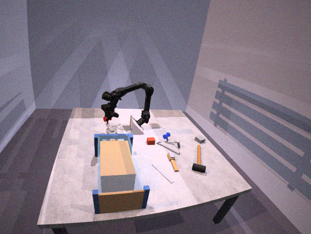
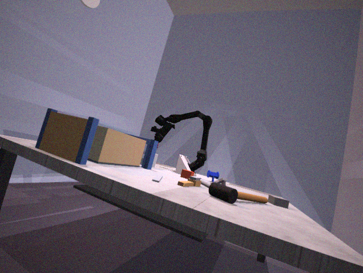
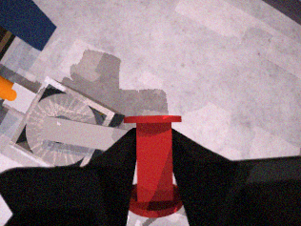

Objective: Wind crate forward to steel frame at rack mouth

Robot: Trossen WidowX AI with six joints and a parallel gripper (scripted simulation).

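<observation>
The winch handle lies 3 cm ahead of my gripper tip, 3 cm to the left of it and 3 cm below it. The rest, counted from my gripper tip: red winch handle grip (1 cm behind, 1 cm to the left); pale winch body (7 cm ahead, 4 cm to the left, 10 cm below); clear-panelled cubby (49 cm ahead, 9 cm to the left, 2 cm below).
</observation>
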